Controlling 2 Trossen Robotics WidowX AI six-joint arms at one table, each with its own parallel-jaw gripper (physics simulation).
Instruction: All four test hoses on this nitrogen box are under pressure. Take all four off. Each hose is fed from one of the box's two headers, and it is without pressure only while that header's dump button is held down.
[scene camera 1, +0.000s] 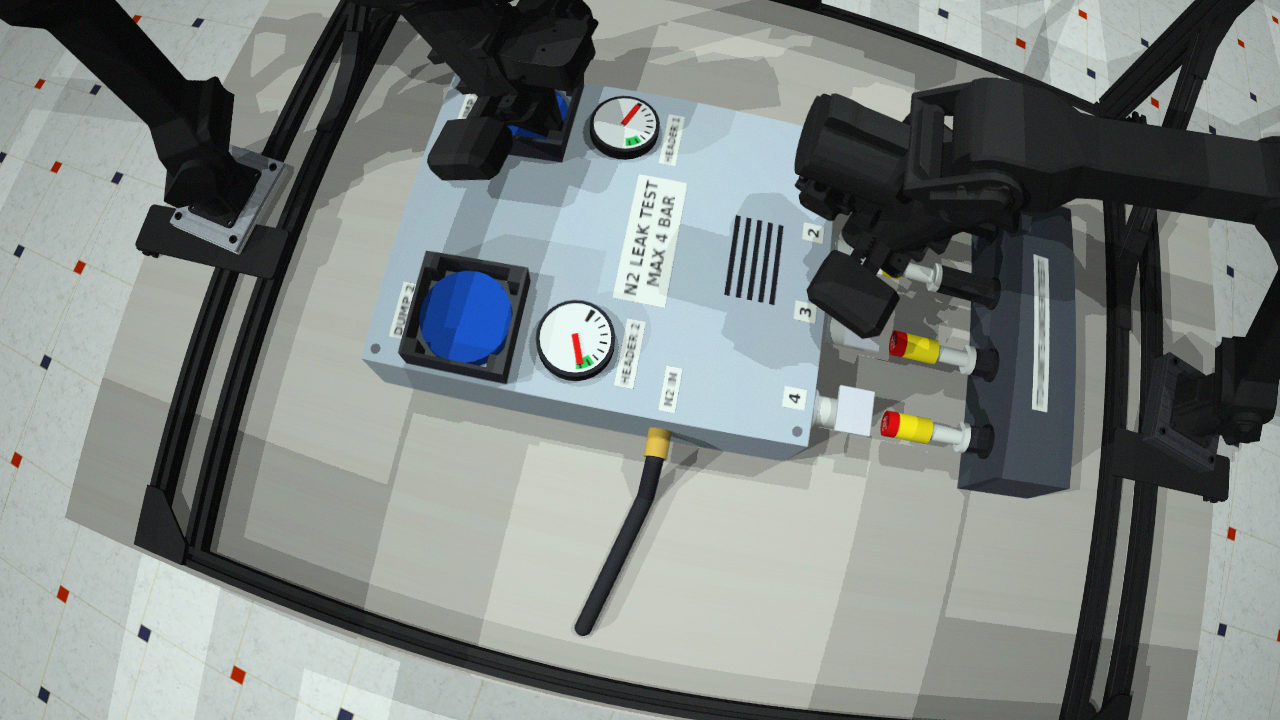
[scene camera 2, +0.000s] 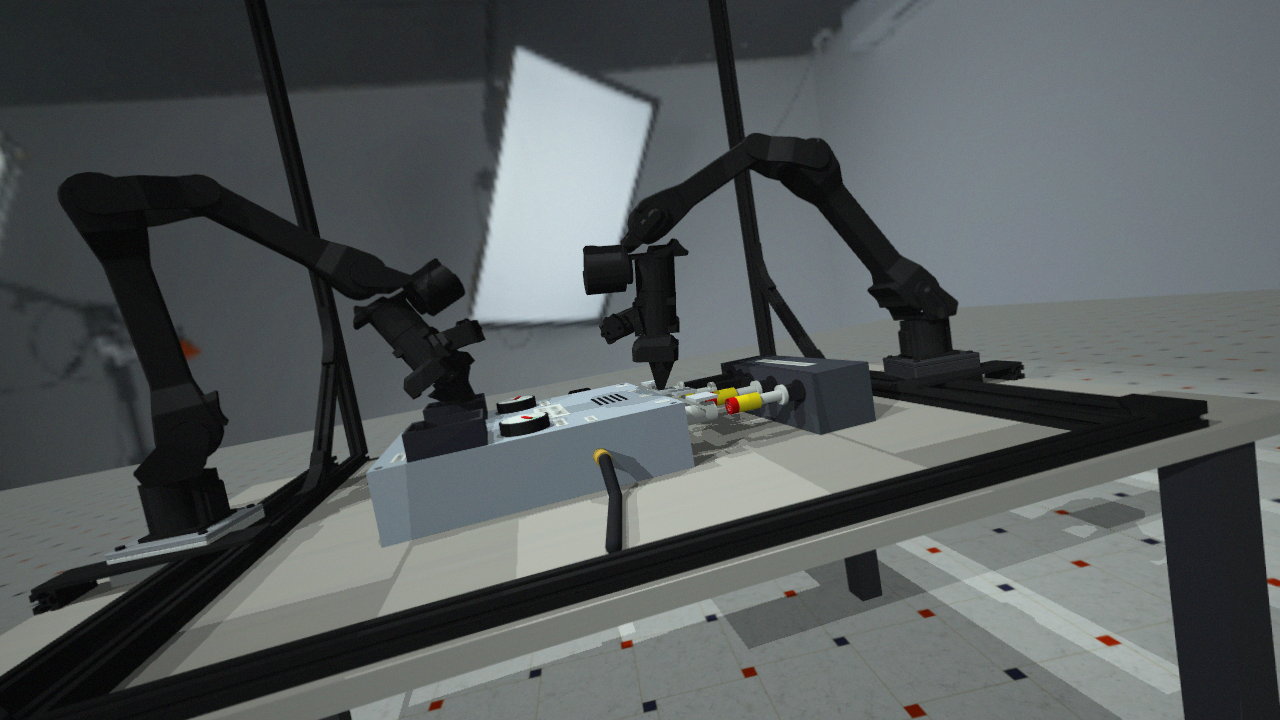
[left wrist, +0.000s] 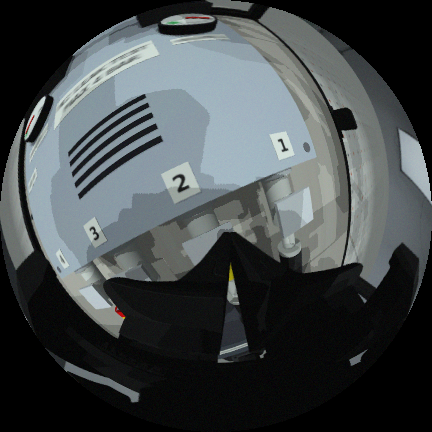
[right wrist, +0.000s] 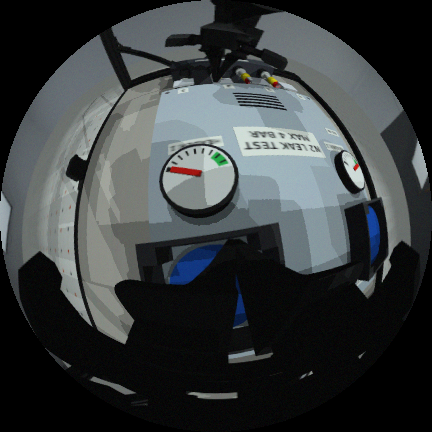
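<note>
The grey nitrogen box lies on the table. My right gripper is shut and empty, with its tip down on the far blue dump button. The near blue button is bare. My left gripper is shut and empty, with its tip down at the hose by port 2. The yellow hoses with red collars at port 3 and port 4 lie beside it. The hose at port 1 is hidden under the left arm in scene camera 1.
The far gauge has its needle away from the green mark; the near gauge has its needle close to it. A dark block takes the hoses' far ends. A black supply hose leaves the box's front.
</note>
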